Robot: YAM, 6 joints.
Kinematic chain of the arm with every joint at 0, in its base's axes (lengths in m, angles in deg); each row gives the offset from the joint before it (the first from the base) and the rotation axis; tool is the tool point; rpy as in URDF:
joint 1: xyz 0 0 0.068 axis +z
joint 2: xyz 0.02 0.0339 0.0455 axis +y
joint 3: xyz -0.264 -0.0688 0 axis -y
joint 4: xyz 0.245 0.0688 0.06 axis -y
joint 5: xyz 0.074 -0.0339 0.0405 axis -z
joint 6: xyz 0.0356 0 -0.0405 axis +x
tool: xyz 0 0 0 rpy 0 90 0
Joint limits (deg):
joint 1: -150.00..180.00
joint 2: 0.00..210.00
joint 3: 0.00..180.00
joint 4: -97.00..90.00
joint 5: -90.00..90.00
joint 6: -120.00..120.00
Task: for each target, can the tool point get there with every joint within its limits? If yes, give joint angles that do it. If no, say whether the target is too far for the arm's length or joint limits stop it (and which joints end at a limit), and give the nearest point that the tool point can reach.
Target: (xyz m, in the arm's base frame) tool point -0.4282 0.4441 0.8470
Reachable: no: too far | nearest point -0.2881 0.2988 0.5989 | short by 0.320 m
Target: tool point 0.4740 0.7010 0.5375
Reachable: no: too far | nearest point 0.3231 0.4778 0.3992 | short by 0.303 m
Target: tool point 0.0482 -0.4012 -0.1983
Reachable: yes | joints -81.84 184.67 121.64 -50.75 15.09 33.10
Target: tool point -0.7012 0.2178 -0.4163
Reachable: no: too far | nearest point -0.5048 0.1568 -0.2478 | short by 0.266 m
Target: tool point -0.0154 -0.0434 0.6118
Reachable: yes | joints 46.49 57.98 139.61 -68.69 31.70 -53.73
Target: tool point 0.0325 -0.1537 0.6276
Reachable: yes | joints 105.48 52.04 150.40 -56.48 -15.86 -32.15
